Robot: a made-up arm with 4 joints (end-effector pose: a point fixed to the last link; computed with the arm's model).
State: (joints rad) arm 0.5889 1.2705 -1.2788 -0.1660
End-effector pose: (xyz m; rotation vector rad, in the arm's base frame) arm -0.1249 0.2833 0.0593 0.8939 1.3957 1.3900
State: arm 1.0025 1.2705 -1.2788 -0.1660
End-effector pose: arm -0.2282 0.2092 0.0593 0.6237 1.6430 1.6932
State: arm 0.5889 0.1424 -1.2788 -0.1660
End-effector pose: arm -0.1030 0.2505 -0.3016 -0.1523 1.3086 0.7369
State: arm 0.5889 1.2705 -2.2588 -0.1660
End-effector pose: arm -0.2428 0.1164 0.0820 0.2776 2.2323 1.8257
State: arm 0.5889 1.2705 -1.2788 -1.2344
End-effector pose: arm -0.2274 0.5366 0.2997 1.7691 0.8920 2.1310
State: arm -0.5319 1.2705 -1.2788 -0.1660
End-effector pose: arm 0.2008 0.2357 0.0593 1.3628 0.6429 0.5139
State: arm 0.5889 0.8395 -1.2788 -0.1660
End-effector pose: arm -0.1440 0.3119 -0.0818 0.4778 1.3991 1.1541
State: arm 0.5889 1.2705 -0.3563 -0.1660
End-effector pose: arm 0.0669 0.2910 0.0903 1.2063 0.5842 0.8689
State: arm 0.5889 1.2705 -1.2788 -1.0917
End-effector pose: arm -0.2178 0.5196 0.2526 1.6524 0.9868 2.0413
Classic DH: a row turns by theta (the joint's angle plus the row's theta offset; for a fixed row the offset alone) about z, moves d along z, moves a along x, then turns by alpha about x. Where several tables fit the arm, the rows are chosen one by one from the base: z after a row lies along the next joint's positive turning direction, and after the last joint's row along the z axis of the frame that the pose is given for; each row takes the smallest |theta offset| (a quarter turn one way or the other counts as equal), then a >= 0, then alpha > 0; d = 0 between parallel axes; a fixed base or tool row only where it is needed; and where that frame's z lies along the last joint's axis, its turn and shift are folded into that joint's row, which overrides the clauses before.
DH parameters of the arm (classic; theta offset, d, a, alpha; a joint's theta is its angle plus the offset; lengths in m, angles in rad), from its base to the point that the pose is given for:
joint 1: 1.5708 -0.09 0 1.5708
joint 2: -1.5708 0.03 0.03 1.5708
joint 3: 1.5708 -0.55 0.05 1.5708
joint 4: 1.2579 0 0.3574 3.1416
tool (fixed): 1.2579 -0.04 0 0

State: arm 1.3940 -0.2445 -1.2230 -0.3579
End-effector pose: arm -0.1716 0.1172 -0.4460 -0.8644 1.0441 1.3577
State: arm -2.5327 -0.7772 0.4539 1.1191
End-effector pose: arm 0.1746 -0.0069 -0.4142 1.1984 -0.2345 2.5757
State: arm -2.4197 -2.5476 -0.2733 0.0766
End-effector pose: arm -0.2606 0.0722 -0.1167 1.0210 -2.7359 0.9741
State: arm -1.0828 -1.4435 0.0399 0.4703
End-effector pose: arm -0.0274 -0.0435 -0.2943 -1.5050 0.4386 -1.2255
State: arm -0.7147 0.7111 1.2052 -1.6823
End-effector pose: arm 0.3674 0.1157 0.5973 -0.8455 -0.9966 0.3996
